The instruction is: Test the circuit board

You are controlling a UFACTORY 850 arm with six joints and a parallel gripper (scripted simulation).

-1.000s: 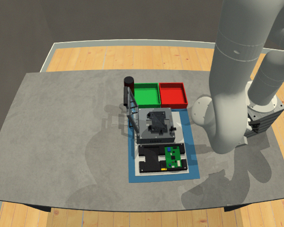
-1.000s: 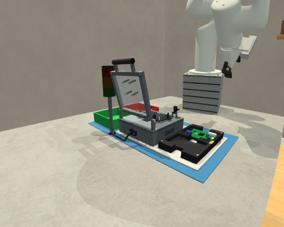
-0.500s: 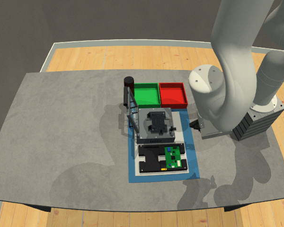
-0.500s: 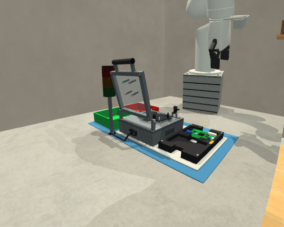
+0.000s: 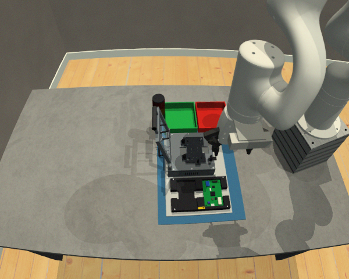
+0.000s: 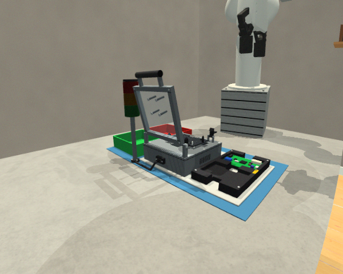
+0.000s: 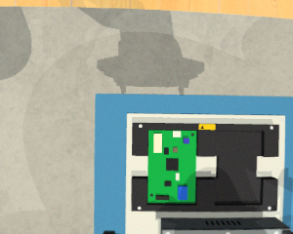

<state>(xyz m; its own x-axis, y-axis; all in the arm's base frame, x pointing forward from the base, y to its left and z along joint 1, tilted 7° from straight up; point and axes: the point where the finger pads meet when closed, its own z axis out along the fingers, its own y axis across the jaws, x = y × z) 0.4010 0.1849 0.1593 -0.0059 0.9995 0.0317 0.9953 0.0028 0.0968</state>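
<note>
Right now my hand is 10 mm short of the green circuit board and 310 mm above it. Round my hand: tester bed: 70 mm ahead, 160 mm to the right, 260 mm below; then tester lid: 190 mm ahead, 170 mm to the right, 150 mm below; then black latch block: 10 mm ahead, 110 mm to the right, 240 mm below.
</note>
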